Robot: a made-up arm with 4 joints. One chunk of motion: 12 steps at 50 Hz.
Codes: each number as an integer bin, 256 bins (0 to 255) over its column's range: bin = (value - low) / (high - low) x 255, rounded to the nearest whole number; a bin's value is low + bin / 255 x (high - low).
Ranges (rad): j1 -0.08..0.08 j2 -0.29..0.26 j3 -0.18..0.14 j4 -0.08..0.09
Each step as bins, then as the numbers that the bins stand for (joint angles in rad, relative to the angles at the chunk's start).
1 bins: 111 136 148 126
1 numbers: -0.0104 0.0033 0.0057 0.0040
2 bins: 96 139 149 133
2 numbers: -0.0198 0.0098 0.0070 0.0087
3 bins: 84 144 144 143
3 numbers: -0.0273 0.0206 0.0007 0.0153
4 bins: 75 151 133 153
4 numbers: -0.0329 0.0357 -0.0131 0.0220
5 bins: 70 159 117 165
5 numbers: -0.0361 0.0529 -0.0332 0.0300
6 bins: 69 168 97 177
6 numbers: -0.0367 0.0724 -0.0583 0.0380
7 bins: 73 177 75 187
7 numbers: -0.0342 0.0918 -0.0859 0.0447
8 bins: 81 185 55 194
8 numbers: -0.0292 0.1090 -0.1110 0.0493
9 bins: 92 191 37 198
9 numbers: -0.0223 0.1220 -0.1336 0.0520
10 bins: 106 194 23 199
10 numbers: -0.0135 0.1284 -0.1511 0.0527
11 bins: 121 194 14 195
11 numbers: -0.0041 0.1284 -0.1624 0.0500
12 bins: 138 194 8 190
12 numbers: 0.0066 0.1284 -0.1700 0.0467
